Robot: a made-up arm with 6 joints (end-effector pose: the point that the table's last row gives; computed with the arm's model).
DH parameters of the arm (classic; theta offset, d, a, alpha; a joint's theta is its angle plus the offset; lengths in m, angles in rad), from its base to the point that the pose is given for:
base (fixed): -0.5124 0 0.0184 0
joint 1: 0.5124 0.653 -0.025 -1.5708
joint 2: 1.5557 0 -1.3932 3.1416
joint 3: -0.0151 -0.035 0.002 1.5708
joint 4: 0 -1.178 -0.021 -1.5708
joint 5: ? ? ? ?
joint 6: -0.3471 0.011 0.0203 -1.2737
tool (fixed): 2.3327 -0.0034 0 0
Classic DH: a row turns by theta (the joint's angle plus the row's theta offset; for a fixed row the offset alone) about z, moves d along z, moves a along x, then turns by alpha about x.
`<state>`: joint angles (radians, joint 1 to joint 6).
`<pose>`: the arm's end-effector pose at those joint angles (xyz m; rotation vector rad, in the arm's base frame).
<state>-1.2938 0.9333 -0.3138 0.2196 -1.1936 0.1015</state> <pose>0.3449 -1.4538 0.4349 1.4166 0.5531 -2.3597</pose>
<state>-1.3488 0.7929 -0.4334 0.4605 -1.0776 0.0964</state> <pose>0.2565 -1.3829 0.5963 1.2382 0.4885 -2.2182</pose>
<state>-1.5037 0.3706 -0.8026 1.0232 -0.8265 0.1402</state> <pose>0.0548 -1.0031 0.9469 0.9091 0.4663 -1.8196</pose>
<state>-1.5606 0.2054 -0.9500 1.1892 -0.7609 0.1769</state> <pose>0.0113 -0.8085 1.0209 0.8278 0.5035 -1.6933</pose>
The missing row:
joint 5: 0 0.128 0.023 1.5708
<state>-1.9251 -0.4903 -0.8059 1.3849 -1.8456 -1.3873</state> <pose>-0.0910 -0.4410 1.6161 1.4073 1.2414 2.2986</pose>
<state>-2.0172 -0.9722 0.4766 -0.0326 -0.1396 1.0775</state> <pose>0.3641 0.9578 2.5715 -1.3146 -1.0988 -0.4640</pose>
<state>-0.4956 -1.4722 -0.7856 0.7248 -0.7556 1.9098</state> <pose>-0.5338 0.2083 1.5793 -0.6132 0.1753 -0.1376</pose>
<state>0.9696 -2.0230 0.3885 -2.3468 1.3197 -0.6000</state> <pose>-1.2693 -1.6896 0.8917 -0.3372 -1.0040 0.5202</pose>
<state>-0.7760 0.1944 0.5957 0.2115 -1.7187 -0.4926</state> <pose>0.8665 -0.9358 2.5233 1.3052 -0.9682 -1.8300</pose>
